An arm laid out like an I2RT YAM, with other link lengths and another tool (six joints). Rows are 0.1 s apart.
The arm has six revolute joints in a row. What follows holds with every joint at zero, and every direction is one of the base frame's. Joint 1 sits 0.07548 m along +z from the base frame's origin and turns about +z. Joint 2 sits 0.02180 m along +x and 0.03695 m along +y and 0.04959 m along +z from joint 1 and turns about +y. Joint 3 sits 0.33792 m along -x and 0.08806 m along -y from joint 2 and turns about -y. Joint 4 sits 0.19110 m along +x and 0.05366 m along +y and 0.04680 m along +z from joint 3 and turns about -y. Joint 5 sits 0.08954 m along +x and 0.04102 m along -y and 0.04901 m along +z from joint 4 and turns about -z. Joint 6 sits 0.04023 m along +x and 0.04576 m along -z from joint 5 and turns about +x. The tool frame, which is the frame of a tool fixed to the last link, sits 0.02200 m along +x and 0.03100 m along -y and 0.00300 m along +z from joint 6; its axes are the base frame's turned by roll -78.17, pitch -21.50 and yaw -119.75 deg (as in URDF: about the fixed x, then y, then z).
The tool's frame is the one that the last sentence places.
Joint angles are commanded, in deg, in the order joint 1, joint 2, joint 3, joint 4, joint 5, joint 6. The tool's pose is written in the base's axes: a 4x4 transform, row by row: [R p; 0 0 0 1], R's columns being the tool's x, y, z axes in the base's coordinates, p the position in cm. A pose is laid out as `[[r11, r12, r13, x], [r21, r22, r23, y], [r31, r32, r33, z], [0, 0, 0, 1]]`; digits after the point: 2 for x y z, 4 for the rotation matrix.
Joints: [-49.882 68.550 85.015 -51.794 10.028 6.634]
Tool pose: [[-0.7901, -0.6126, 0.0222, 6.02], [-0.2285, 0.2606, -0.9380, -19.56], [0.5688, -0.7462, -0.3459, 45.67], [0, 0, 0, 1]]
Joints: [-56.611 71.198 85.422 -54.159 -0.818 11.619]
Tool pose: [[-0.8479, -0.5279, 0.0477, 5.46], [-0.2972, 0.3989, -0.8675, -20.75], [0.4389, -0.7498, -0.4951, 43.95], [0, 0, 0, 1]]
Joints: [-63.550 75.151 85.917 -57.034 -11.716 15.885]
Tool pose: [[-0.8951, -0.4389, 0.0790, 4.84], [-0.3398, 0.5566, -0.7581, -22.26], [0.2888, -0.7054, -0.6473, 41.85], [0, 0, 0, 1]]
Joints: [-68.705 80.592 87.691 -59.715 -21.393 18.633]
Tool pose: [[-0.9206, -0.3663, 0.1354, 4.75], [-0.3646, 0.6818, -0.6342, -24.30], [0.1399, -0.6332, -0.7612, 40.02], [0, 0, 0, 1]]
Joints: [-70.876 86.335 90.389 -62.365 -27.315 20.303]
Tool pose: [[-0.9259, -0.3324, 0.1792, 5.28], [-0.3759, 0.7648, -0.5233, -26.41], [0.0369, -0.5519, -0.8331, 38.50], [0, 0, 0, 1]]
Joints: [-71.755 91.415 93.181 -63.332 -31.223 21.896]
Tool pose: [[-0.9267, -0.3072, 0.2164, 6.07], [-0.3738, 0.8124, -0.4475, -28.56], [-0.0383, -0.4956, -0.8677, 37.38], [0, 0, 0, 1]]
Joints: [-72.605 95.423 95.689 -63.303 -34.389 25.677]
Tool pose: [[-0.9362, -0.2506, 0.2464, 6.63], [-0.3319, 0.8612, -0.3849, -30.34], [-0.1158, -0.4421, -0.8895, 36.55], [0, 0, 0, 1]]
